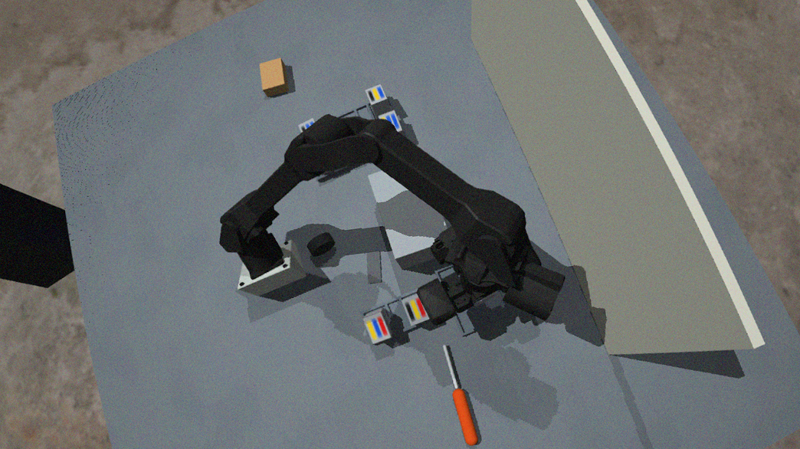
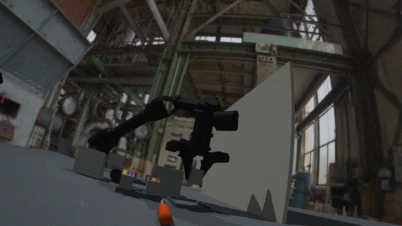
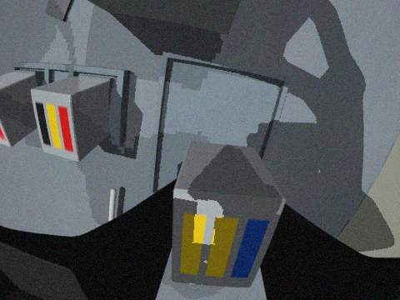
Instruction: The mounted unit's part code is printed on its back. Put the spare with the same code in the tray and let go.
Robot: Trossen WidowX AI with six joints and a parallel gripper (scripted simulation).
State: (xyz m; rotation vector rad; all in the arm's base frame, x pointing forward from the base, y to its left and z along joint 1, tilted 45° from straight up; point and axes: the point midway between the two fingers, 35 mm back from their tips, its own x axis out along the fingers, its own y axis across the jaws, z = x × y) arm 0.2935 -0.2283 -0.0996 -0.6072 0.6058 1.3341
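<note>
The shallow grey tray lies 7 cm below my gripper tip. From my gripper tip the other things lie so: pale grey block (3 cm behind, 19 cm to the left, 2 cm below); then tall beige panel (22 cm ahead, 12 cm to the left, 15 cm above).
</note>
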